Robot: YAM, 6 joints.
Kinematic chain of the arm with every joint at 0, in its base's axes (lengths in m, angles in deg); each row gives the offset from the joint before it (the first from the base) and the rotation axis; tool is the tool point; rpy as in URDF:
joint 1: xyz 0 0 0.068 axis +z
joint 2: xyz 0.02 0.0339 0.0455 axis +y
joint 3: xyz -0.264 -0.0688 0 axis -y
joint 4: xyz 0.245 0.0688 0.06 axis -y
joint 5: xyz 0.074 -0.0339 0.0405 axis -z
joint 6: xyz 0.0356 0 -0.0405 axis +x
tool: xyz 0 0 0 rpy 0 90 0
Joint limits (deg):
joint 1: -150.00..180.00
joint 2: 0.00..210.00
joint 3: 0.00..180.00
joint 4: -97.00..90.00
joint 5: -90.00..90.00
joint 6: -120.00..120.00
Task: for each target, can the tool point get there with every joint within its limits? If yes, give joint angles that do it. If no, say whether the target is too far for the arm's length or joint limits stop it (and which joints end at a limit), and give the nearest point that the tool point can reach.
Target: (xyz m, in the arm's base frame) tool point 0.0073 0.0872 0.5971
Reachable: yes | joints -114.38 37.08 100.41 -6.74 55.56 -85.72
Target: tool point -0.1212 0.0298 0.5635
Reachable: yes | joints -10.52 26.79 76.01 53.24 -11.62 68.83
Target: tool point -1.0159 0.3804 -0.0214
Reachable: no: too far | nearest point -0.6002 0.2247 0.0348 | short by 0.447 m
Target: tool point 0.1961 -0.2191 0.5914
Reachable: yes | joints 126.73 46.55 132.04 72.20 47.38 -96.64
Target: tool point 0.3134 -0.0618 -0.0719
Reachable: yes | joints -5.77 148.38 66.90 -22.46 57.38 68.40
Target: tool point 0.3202 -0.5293 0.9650
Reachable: no: too far | nearest point 0.1967 -0.3251 0.6255 | short by 0.415 m
